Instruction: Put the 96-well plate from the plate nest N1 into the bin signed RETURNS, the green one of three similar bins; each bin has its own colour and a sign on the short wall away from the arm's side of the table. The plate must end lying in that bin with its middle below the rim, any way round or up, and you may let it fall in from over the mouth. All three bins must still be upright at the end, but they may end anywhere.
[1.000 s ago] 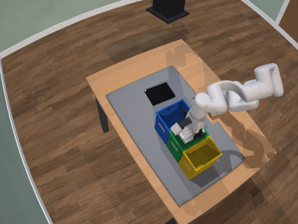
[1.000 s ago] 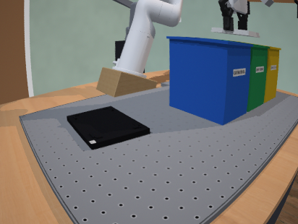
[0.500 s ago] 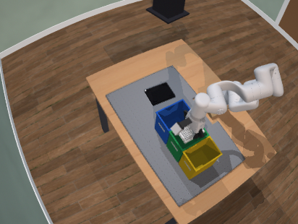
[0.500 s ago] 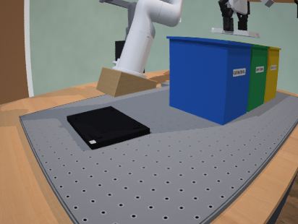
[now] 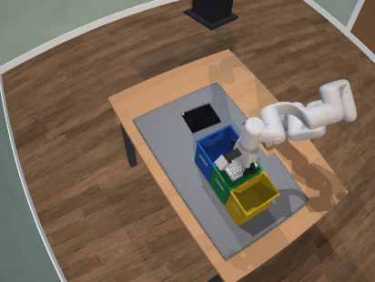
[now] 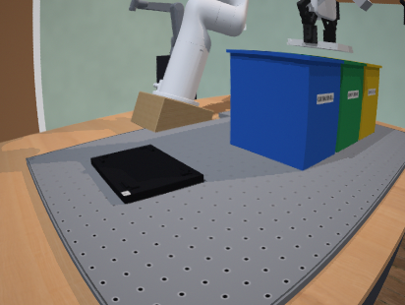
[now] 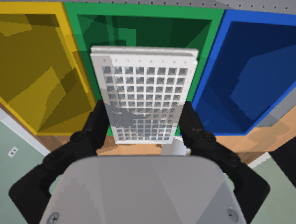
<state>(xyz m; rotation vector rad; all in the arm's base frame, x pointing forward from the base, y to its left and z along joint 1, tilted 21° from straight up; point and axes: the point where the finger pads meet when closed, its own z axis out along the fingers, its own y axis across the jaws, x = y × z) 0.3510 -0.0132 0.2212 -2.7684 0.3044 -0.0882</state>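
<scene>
Right now my hand is 13 cm above the green bin. From my hand the other things lie so: white 96-well plate (1 cm below); then blue bin (3 cm behind, 13 cm to the right, 13 cm below); then yellow bin (3 cm ahead, 13 cm to the left, 13 cm below).
</scene>
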